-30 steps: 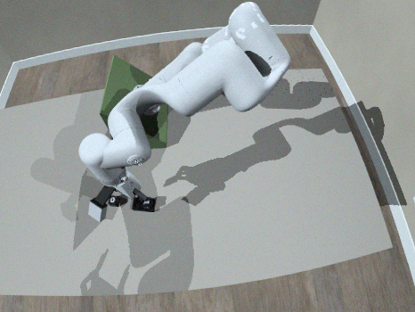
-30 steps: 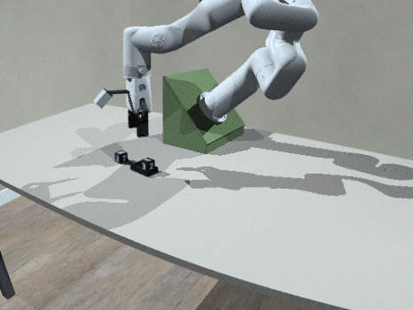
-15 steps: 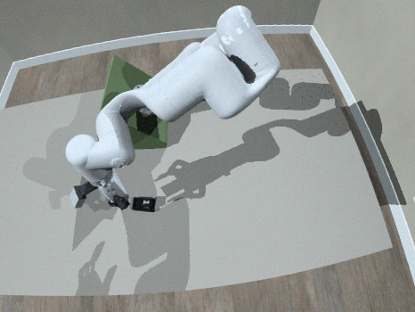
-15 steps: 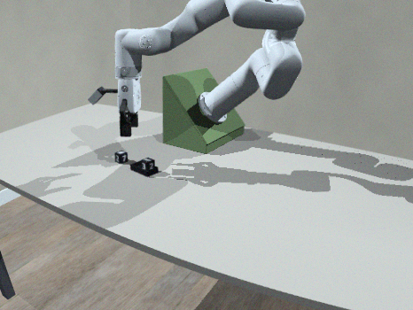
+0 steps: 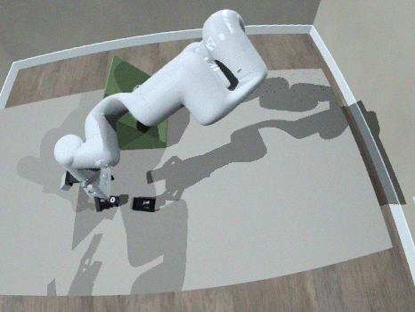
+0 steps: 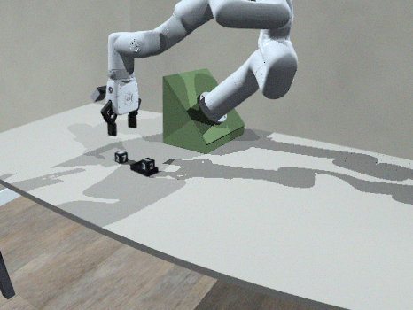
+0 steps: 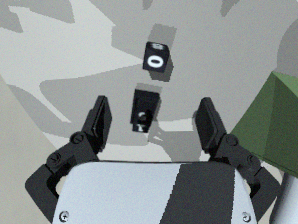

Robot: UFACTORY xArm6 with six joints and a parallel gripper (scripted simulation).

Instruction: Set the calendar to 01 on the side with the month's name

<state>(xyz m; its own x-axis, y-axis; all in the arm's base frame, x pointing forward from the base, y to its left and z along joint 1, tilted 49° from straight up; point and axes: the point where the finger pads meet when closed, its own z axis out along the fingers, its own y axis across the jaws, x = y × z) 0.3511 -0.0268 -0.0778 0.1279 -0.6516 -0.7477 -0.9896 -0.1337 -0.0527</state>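
My hand is 10 cm above the black cube and 1 cm to the left of it. From my hand the other things lie so: black tray (10 cm below, 9 cm to the left).
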